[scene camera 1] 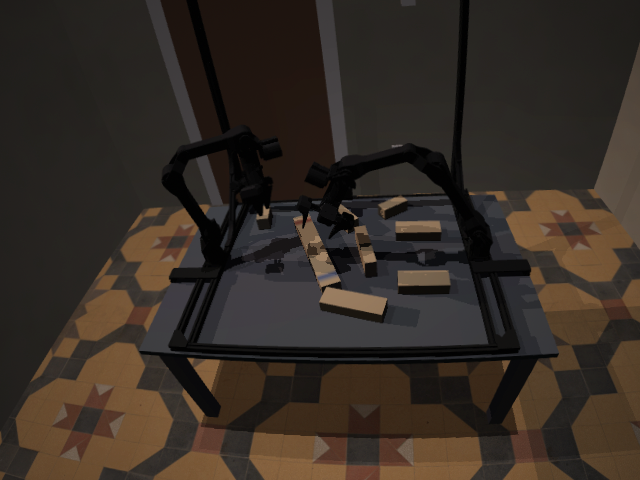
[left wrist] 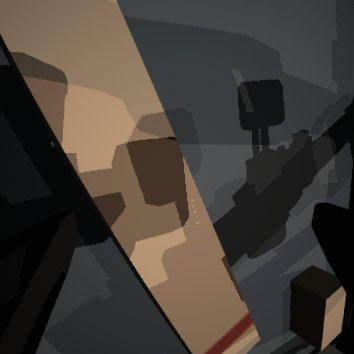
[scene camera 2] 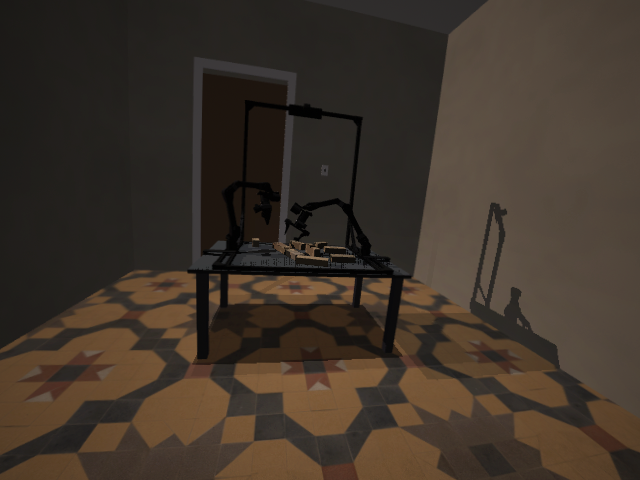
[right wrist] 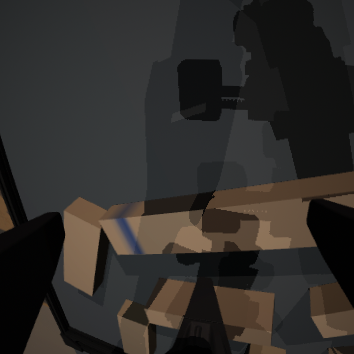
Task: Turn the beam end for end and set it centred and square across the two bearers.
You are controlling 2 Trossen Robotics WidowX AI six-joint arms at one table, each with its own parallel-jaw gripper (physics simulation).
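Frame: origin at the left arm's base, x left, y back, z up, level; millimetres.
Seen in the pictures: left gripper, fingertip midpoint: (scene camera 1: 315,233) (left wrist: 196,219) (scene camera 2: 290,238) (right wrist: 206,286); right gripper, fingertip midpoint: (scene camera 1: 264,212) (scene camera 2: 267,223) (right wrist: 187,217); left arm's base, link origin: (scene camera 1: 478,252) (scene camera 2: 364,254); right arm's base, link origin: (scene camera 1: 215,259) (scene camera 2: 231,249).
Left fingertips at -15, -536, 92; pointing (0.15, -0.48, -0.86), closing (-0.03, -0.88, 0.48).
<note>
Offsets run from my left fingertips to a thing's top centre, as dx, dy, dz. "pt": to the spot under its first point.
The long wooden beam {-19, -17, -73} (scene camera 1: 316,253) (left wrist: 165,225) (right wrist: 165,235) lies slanted near the table's middle, its red-striped end at the back and its blue-striped end in front. Two parallel blocks {-105, +343, -73} (scene camera 1: 418,230) {+142, +337, -73} (scene camera 1: 423,281) on the right look like the bearers; the beam is not on them. My left gripper (scene camera 1: 318,230) (scene camera 2: 293,233) (left wrist: 196,219) is open and empty above the beam's red-striped half, its fingers to either side of the beam in the left wrist view. My right gripper (scene camera 1: 264,209) (scene camera 2: 267,222) (right wrist: 187,217) is open and empty, high at the back left.
A block {+224, +124, -73} (scene camera 1: 353,303) (right wrist: 80,245) lies close to the beam's blue-striped end. Another block {+2, +157, -48} (scene camera 1: 366,250) (right wrist: 240,305) lies right of the beam. More blocks lie at the back {pt -224, +259, -67} (scene camera 1: 392,206) and back left (scene camera 1: 263,219) (left wrist: 317,307). A black frame (scene camera 1: 341,349) borders the table.
</note>
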